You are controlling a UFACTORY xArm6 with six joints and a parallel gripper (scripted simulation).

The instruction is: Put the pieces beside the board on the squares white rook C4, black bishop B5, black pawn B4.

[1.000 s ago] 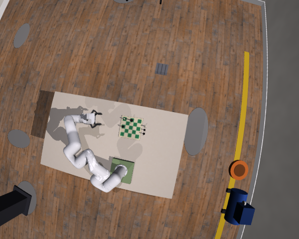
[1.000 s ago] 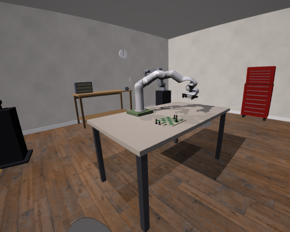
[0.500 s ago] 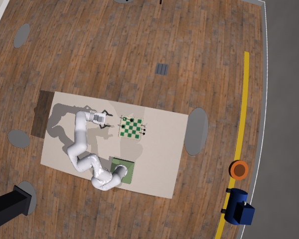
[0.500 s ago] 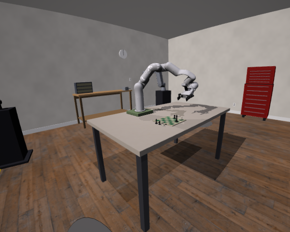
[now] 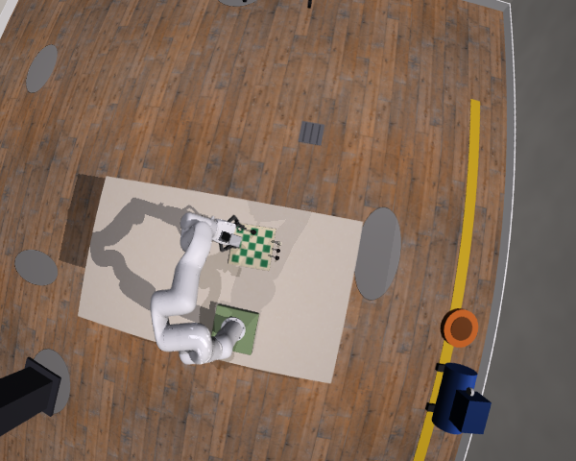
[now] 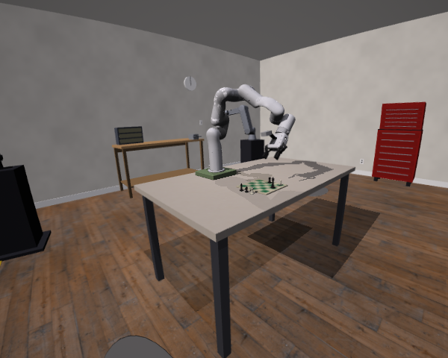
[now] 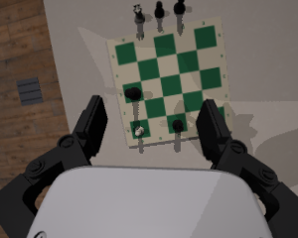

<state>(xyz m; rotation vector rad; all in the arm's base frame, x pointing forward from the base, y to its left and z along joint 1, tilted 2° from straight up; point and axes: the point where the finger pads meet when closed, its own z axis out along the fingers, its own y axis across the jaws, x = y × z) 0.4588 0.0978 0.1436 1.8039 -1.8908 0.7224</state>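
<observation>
Now: hand 170 mm to the left of the white rook, 160 mm above it and 40 mm short of it. Also, from my hand: chessboard 170 mm below, 40 mm to the right, 30 mm behind.
</observation>
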